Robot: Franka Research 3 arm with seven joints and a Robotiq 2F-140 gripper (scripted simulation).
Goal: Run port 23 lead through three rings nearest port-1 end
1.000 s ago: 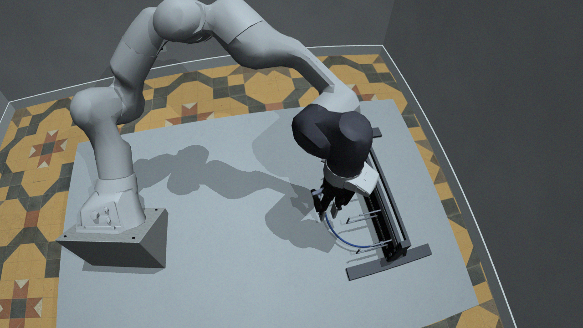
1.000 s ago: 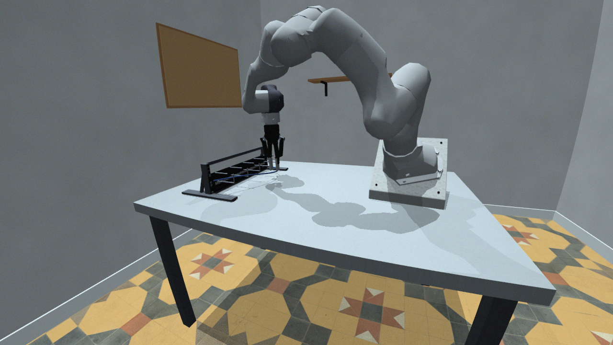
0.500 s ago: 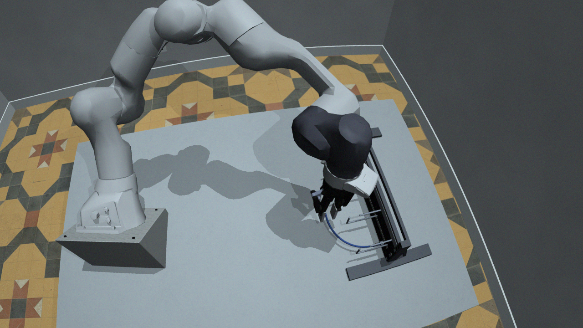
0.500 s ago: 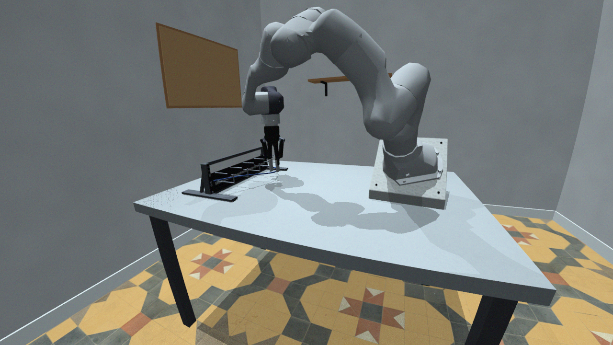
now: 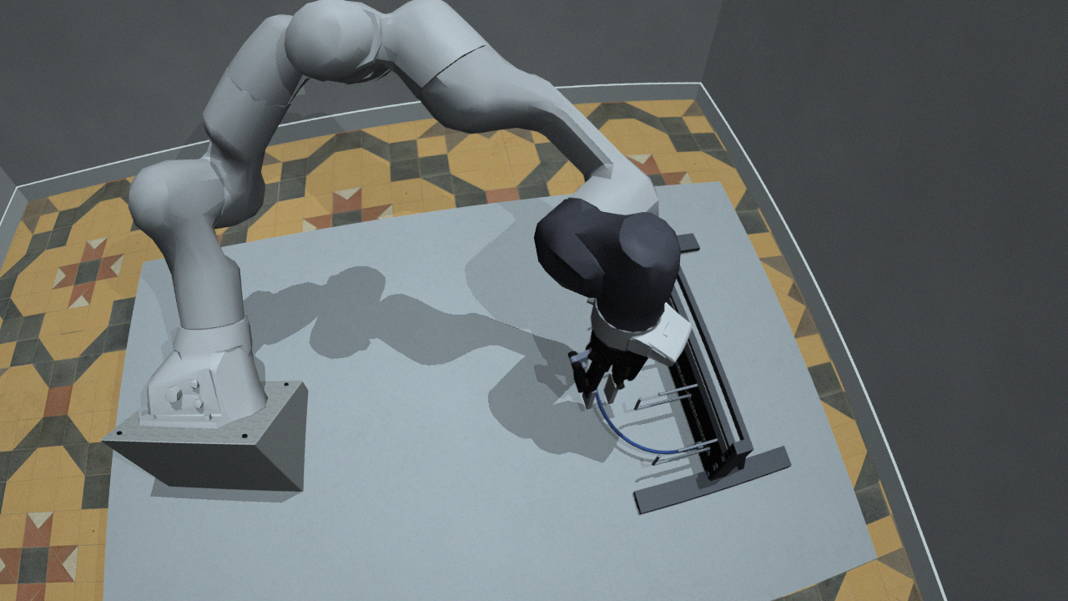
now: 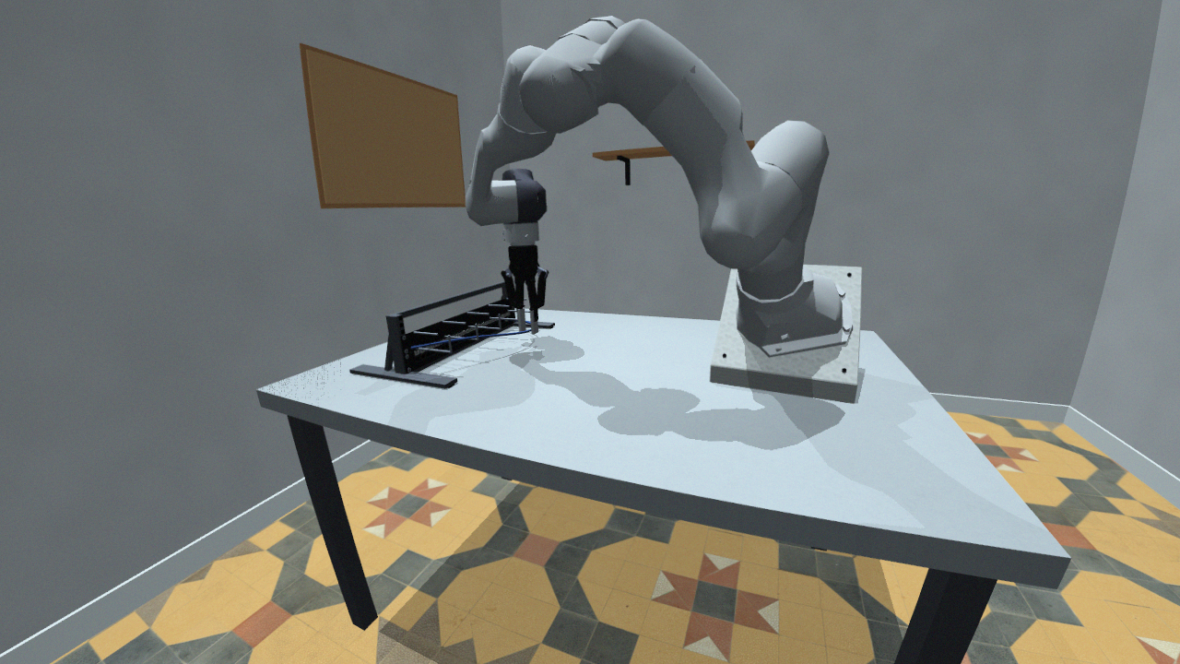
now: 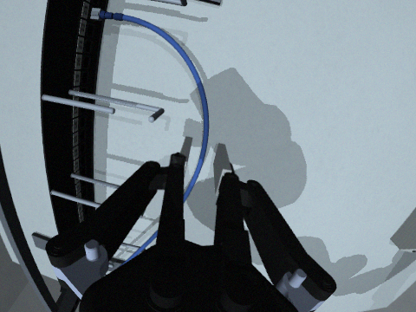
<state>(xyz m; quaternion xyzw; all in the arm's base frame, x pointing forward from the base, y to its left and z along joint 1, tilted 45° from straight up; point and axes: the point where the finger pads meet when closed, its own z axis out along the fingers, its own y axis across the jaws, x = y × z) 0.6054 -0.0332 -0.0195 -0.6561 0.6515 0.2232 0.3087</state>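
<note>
Now: hand 170 mm short of the rack and 60 mm to the right of it.
</note>
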